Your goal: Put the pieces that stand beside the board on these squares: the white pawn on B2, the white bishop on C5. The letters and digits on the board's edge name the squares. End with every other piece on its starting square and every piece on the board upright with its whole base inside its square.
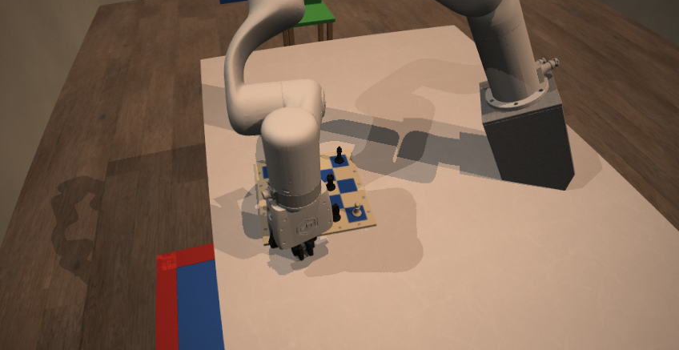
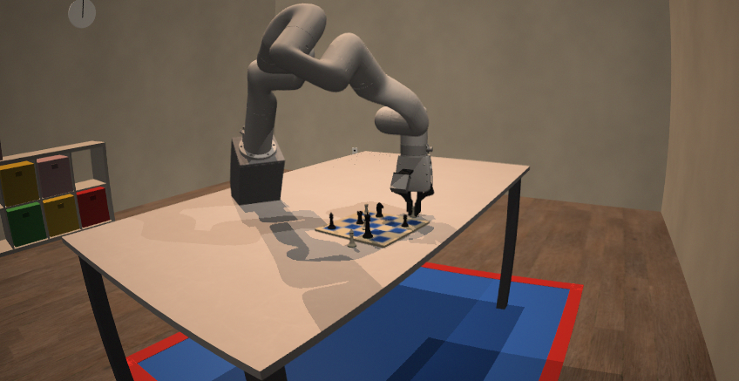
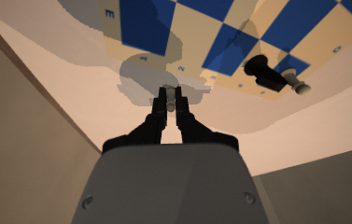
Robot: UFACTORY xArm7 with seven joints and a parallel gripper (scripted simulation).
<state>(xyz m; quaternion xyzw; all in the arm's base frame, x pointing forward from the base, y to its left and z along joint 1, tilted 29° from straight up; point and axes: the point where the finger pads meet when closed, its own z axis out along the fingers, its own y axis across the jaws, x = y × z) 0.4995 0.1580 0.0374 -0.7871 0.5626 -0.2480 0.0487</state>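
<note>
Right now the tall black piece is 22 cm to the right of my hand, 1 cm behind it and 1 cm above it. Also, from my hand: white bishop: 28 cm to the right, 1 cm behind; black pawn: 10 cm to the right, 3 cm ahead, 1 cm below; chessboard: 14 cm to the right, 4 cm behind, 2 cm below.
</note>
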